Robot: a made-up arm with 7 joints.
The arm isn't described. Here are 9 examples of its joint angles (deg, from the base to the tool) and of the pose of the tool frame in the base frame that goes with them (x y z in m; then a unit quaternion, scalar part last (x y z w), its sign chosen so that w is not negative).
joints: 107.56 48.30 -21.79 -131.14 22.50 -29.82 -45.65
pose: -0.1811 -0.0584 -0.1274 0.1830 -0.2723 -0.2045 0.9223
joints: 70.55 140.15 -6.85 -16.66 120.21 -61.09 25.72
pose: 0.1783 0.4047 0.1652 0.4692 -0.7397 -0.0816 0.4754
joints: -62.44 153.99 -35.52 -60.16 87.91 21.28 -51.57
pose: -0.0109 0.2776 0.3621 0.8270 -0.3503 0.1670 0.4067
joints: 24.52 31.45 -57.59 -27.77 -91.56 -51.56 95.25
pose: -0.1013 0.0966 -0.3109 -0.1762 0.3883 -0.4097 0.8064
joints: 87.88 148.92 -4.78 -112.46 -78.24 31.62 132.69
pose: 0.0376 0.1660 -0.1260 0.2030 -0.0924 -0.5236 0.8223
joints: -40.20 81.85 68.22 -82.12 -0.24 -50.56 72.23
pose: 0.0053 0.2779 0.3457 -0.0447 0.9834 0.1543 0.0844
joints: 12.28 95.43 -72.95 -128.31 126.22 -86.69 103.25
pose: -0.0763 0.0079 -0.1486 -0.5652 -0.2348 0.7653 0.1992
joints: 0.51 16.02 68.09 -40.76 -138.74 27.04 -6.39
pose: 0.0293 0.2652 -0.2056 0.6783 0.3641 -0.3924 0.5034
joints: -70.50 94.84 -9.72 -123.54 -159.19 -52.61 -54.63
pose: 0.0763 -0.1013 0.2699 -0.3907 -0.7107 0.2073 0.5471
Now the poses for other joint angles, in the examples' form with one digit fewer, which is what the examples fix.
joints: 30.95 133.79 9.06 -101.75 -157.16 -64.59 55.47
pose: 0.266 0.075 0.057 -0.433 -0.497 0.723 0.206
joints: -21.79 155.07 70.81 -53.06 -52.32 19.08 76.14
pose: -0.098 -0.046 0.500 -0.521 0.803 -0.192 0.218
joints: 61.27 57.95 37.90 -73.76 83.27 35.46 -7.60
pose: 0.017 0.315 -0.064 0.234 -0.054 0.463 0.853
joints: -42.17 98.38 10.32 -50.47 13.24 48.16 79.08
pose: 0.183 0.288 0.311 0.112 -0.594 0.689 0.400
